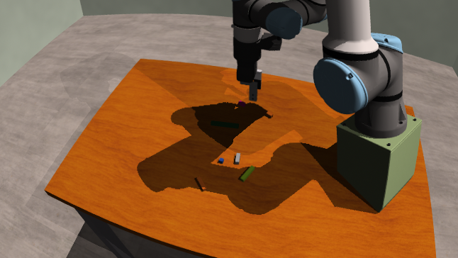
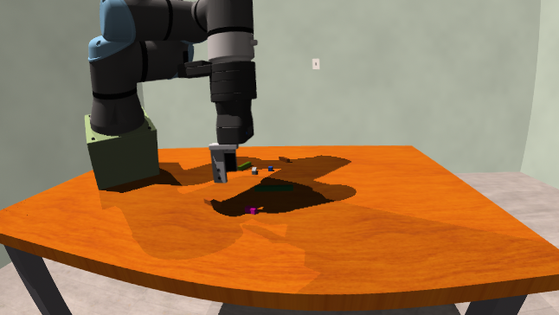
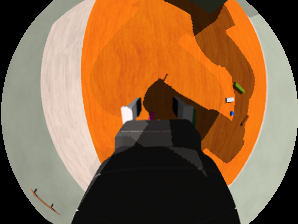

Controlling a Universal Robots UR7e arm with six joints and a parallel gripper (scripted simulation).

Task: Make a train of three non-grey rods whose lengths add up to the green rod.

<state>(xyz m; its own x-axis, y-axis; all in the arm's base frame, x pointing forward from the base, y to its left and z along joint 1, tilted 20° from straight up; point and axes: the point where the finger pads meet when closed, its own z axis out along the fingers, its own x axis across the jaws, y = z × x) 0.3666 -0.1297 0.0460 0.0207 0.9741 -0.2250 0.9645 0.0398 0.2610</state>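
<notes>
Right now my hand is 22 cm to the right of the blue rod, 7 cm above it and 4 cm short of it. Also, from my hand: magenta rod (7 cm below, 4 cm ahead, 1 cm to the right); then green rod (9 cm to the left, 7 cm below, 7 cm ahead); then grey rod (20 cm to the left, 7 cm below).
</notes>
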